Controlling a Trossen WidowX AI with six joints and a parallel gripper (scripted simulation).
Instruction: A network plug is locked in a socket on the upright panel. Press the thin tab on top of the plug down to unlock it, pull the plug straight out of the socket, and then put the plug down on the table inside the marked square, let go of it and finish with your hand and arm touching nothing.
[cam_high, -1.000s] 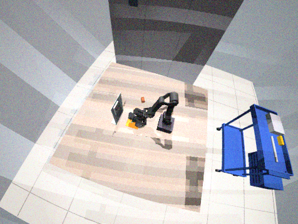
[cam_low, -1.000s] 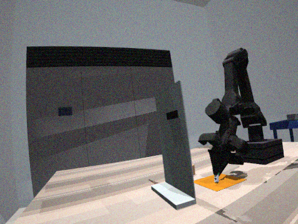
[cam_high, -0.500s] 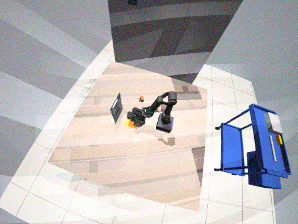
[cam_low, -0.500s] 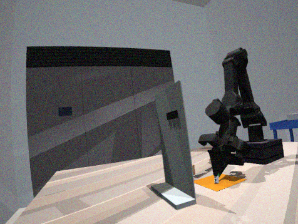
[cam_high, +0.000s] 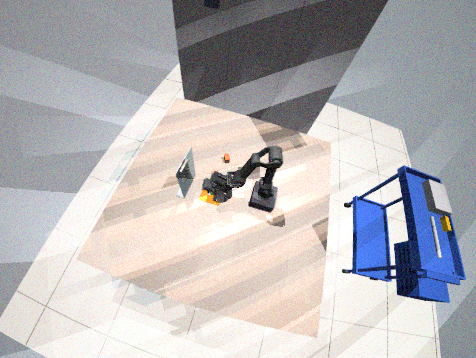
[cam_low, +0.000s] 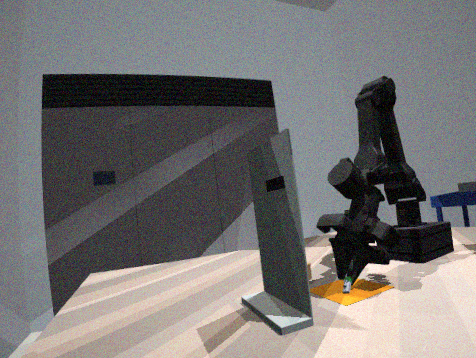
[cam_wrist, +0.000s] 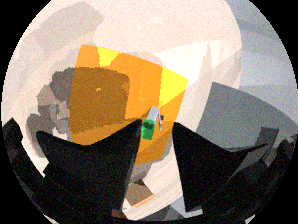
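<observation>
Now: gripper tip right at the network plug. From my gripper tip the other things lie so: orange marked square: 2 cm below, 1 cm to the right, 1 cm behind; grey panel: 14 cm ahead, 11 cm above, 1 cm to the right.
</observation>
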